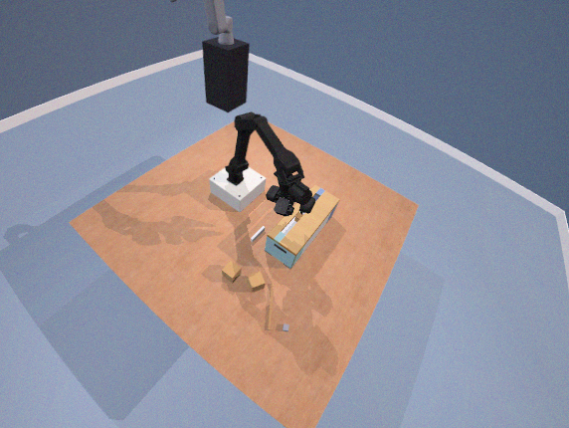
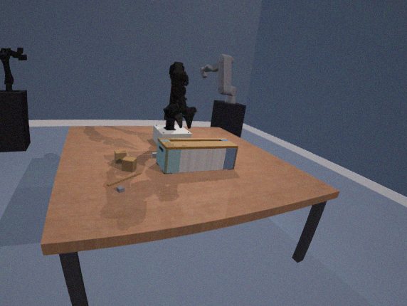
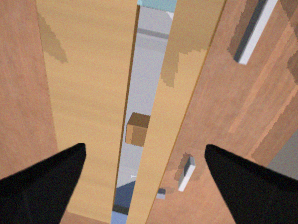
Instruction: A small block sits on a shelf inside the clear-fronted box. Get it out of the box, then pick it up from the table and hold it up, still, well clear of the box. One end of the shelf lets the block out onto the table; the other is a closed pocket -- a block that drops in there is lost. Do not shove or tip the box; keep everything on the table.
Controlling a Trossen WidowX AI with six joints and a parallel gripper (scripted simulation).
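Right now my gripper tip is 2 cm short of the brown block, 6 cm to the right of it and 10 cm above it. The rest, counted from my gripper tip: box (1 cm ahead, 6 cm to the left, 12 cm below); then thin wooden stick (12 cm ahead, 32 cm to the right, 18 cm below).
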